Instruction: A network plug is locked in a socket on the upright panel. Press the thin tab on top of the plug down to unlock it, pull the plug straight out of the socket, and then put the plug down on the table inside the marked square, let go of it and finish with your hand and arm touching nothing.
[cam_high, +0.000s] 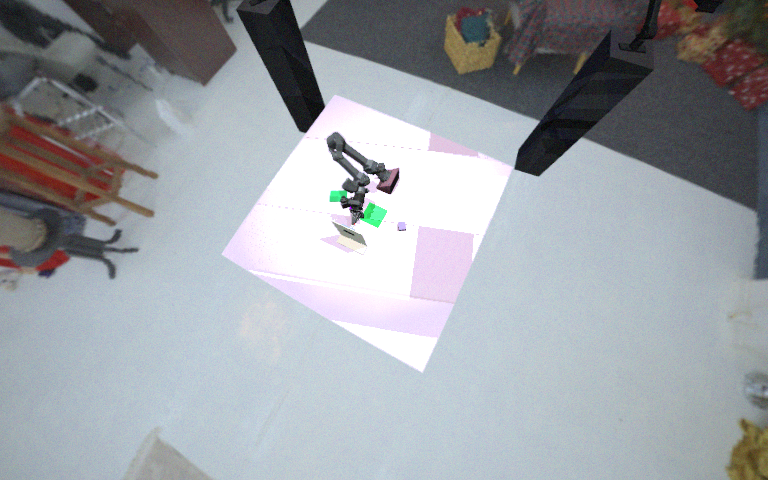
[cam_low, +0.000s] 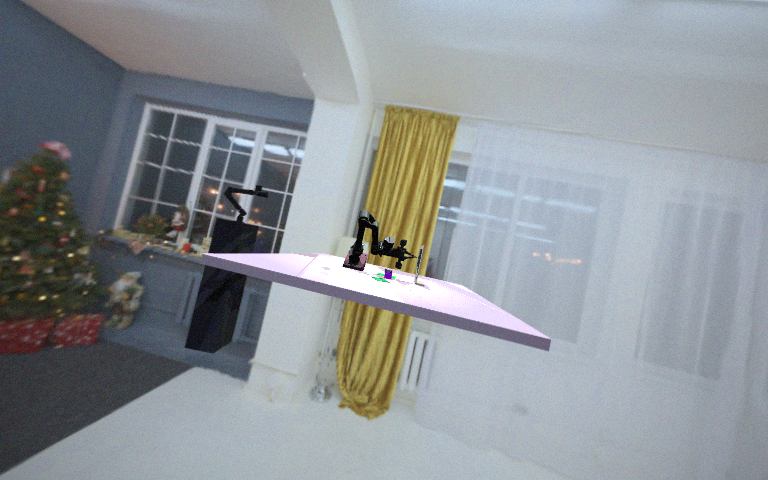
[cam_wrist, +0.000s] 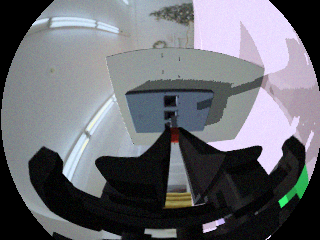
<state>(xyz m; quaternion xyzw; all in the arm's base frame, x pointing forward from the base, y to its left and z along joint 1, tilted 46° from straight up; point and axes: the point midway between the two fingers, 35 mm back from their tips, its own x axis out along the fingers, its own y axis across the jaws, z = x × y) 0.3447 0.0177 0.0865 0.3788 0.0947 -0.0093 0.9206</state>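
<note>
Right now my gripper tip is 14 cm past the green marked square, 5 cm to the right of it and 16 cm above it. Also, from my gripper tip: upright panel (5 cm ahead, 5 cm below).
</note>
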